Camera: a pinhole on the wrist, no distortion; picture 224 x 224 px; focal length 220.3 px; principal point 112.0 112.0 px. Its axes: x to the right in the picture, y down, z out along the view. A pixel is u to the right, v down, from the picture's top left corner.
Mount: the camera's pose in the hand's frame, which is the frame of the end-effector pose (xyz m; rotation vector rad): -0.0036 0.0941 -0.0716 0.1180 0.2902 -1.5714
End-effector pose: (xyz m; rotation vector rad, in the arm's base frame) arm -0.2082 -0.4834 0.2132 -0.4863 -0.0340 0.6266
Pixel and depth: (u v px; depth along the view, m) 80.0 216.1 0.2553
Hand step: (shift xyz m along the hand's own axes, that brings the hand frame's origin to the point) 0.1445 0.0647 0.1699
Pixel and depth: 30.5 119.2 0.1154
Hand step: 0.0135 0.1057 0.0497
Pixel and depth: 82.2 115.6 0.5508
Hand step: 0.0660 0.0247 0.4755
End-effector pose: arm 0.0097 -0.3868 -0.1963 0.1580 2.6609 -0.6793
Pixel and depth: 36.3 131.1 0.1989
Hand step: 0.0365 0.1091 0.1350
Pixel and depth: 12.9 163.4 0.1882
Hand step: 0.0623 0.1277 0.1260
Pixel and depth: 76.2 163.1 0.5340
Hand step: 0.1787 0.0411 0.4499
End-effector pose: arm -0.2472 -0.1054 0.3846 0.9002 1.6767 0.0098
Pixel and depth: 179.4 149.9 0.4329
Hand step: 0.1131 -0.1449 0.3022
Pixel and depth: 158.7 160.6 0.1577
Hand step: 0.0469 0.0214 0.0675
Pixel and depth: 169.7 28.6 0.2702
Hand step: -0.0783 -0.0439 0.1811
